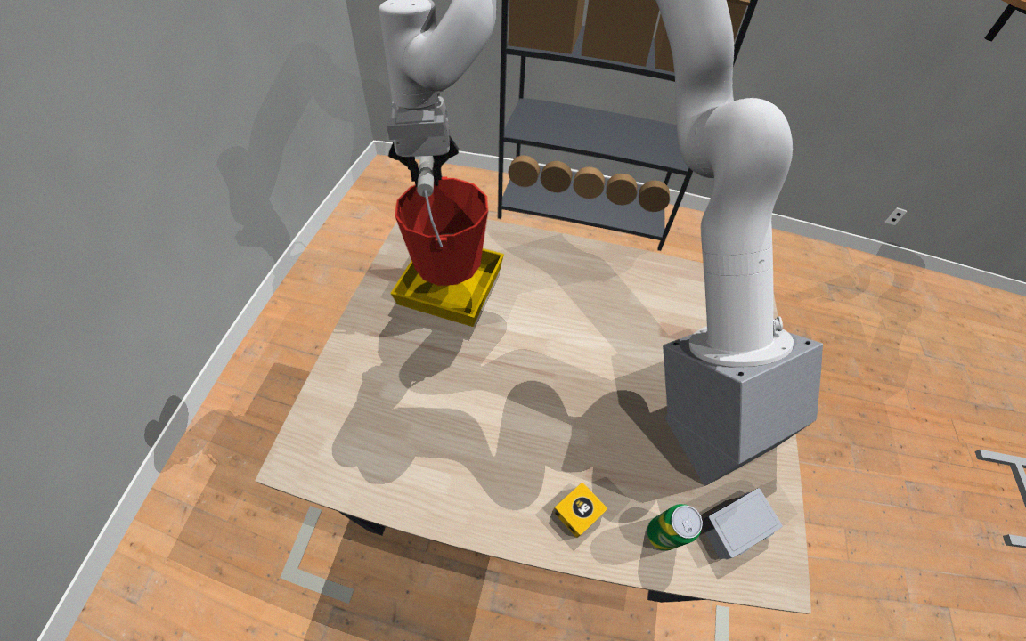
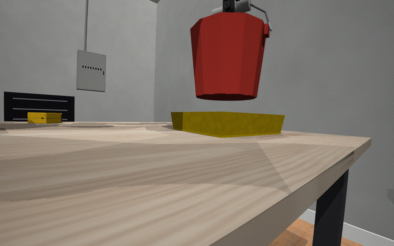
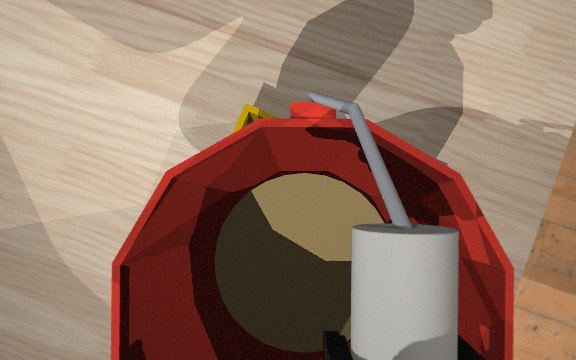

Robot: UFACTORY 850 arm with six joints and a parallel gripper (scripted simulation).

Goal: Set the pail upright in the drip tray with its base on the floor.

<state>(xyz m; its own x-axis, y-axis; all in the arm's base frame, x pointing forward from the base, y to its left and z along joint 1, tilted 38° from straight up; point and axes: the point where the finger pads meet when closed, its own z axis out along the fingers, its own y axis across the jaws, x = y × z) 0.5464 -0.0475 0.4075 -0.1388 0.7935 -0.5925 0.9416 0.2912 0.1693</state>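
Now: hand 10 cm above the red pail and 2 cm past it. From my hand the other things lie so: yellow drip tray: 32 cm below, 2 cm behind; wire handle: 3 cm below, 1 cm behind; grey box: 65 cm behind, 56 cm to the left, 31 cm below.
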